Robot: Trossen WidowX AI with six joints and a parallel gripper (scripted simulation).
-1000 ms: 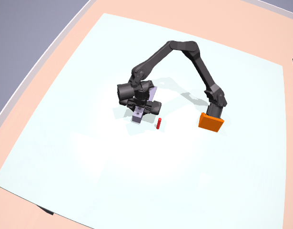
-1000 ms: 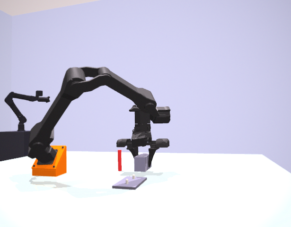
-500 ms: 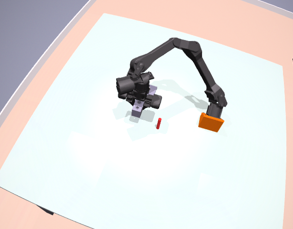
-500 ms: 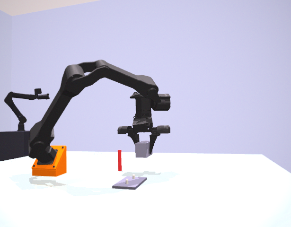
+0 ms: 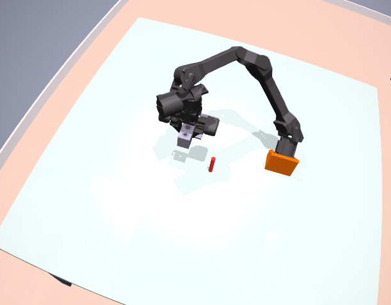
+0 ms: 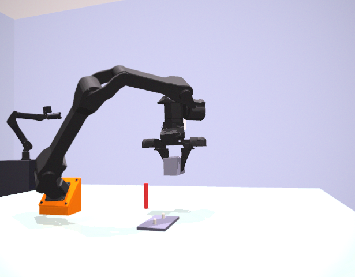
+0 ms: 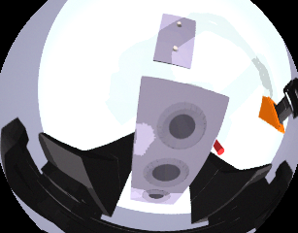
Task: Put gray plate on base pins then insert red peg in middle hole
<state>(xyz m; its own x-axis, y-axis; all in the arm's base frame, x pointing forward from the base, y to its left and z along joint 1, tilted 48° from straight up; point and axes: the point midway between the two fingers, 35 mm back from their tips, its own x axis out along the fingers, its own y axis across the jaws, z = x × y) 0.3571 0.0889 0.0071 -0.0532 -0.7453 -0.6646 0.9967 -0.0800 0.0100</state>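
Now: gripper tip 1 cm past the base, 14 cm to the left of it and 11 cm above it. The rest, counted from my gripper tip: red peg (10 cm behind, 4 cm to the left, 8 cm below); then gray plate (3 cm above).
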